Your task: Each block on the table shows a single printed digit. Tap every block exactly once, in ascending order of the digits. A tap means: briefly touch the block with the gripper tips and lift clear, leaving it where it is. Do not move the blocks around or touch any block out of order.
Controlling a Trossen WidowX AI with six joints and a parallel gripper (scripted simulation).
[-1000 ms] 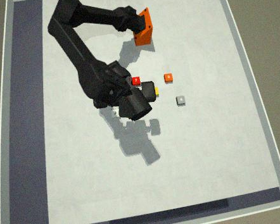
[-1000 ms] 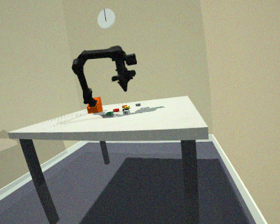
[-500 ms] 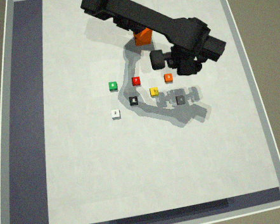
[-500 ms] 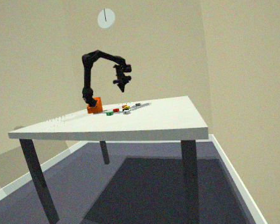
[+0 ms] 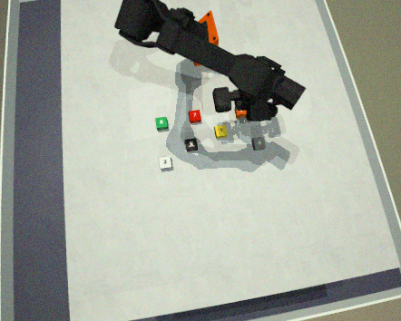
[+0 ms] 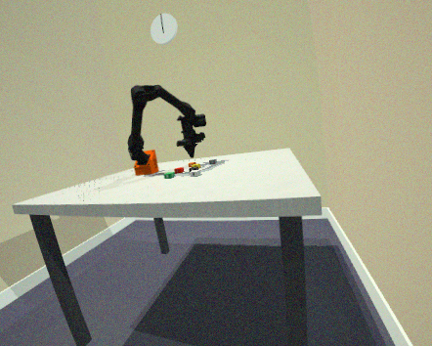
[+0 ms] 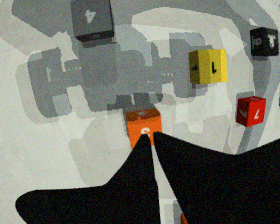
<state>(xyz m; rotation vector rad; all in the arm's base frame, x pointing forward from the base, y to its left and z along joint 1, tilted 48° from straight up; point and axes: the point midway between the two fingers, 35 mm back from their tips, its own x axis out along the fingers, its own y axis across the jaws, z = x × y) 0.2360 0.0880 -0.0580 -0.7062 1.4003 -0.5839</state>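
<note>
Now: gripper tip 40 mm above the orange block and 10 mm past it. From my gripper tip the other things lie so: red block (140 mm to the right, 40 mm below, 10 mm behind); then grey block (100 mm ahead, 40 mm to the left, 40 mm below); then yellow block (70 mm to the right, 50 mm ahead, 40 mm below).
</note>
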